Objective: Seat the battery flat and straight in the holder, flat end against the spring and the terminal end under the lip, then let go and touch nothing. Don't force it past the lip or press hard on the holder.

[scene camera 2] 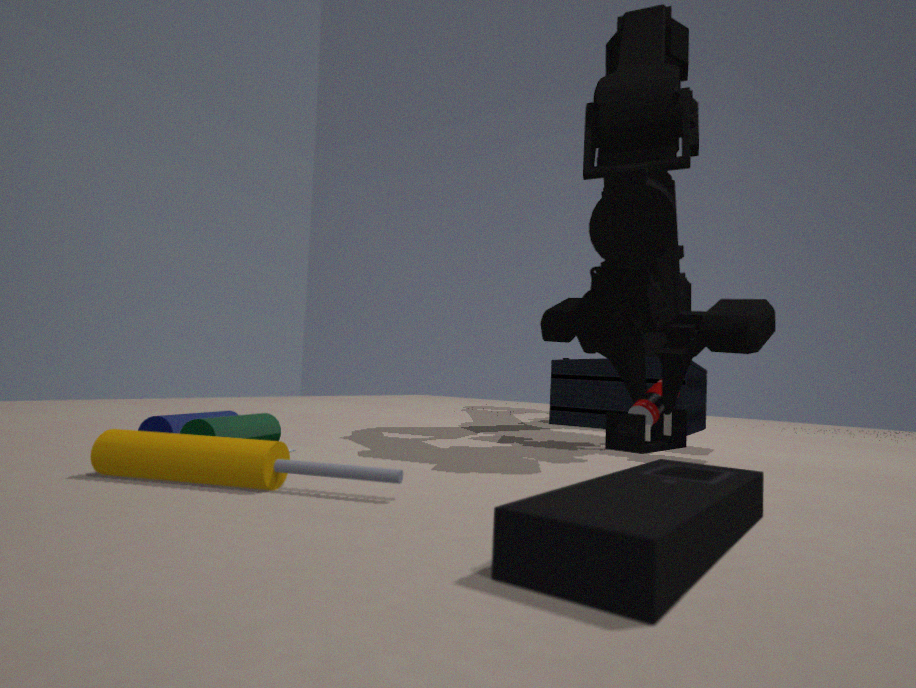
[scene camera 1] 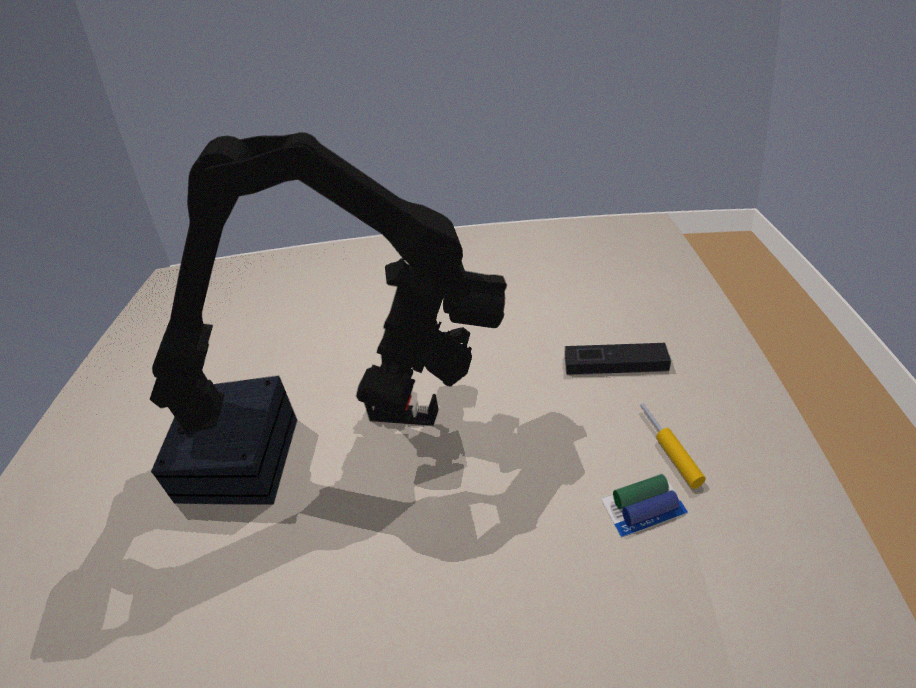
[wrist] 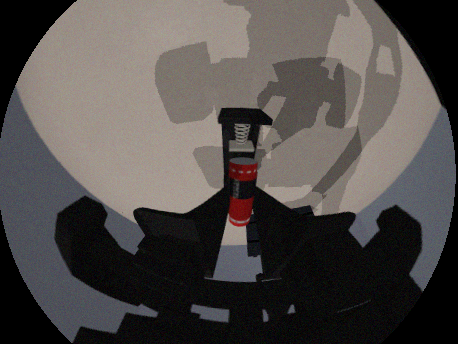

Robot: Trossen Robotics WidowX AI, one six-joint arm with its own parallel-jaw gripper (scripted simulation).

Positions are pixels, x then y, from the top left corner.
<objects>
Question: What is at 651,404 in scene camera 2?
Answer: A battery.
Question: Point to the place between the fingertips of my gripper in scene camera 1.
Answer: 386,399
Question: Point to a yellow-handled screwdriver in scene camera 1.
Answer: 694,477
</objects>
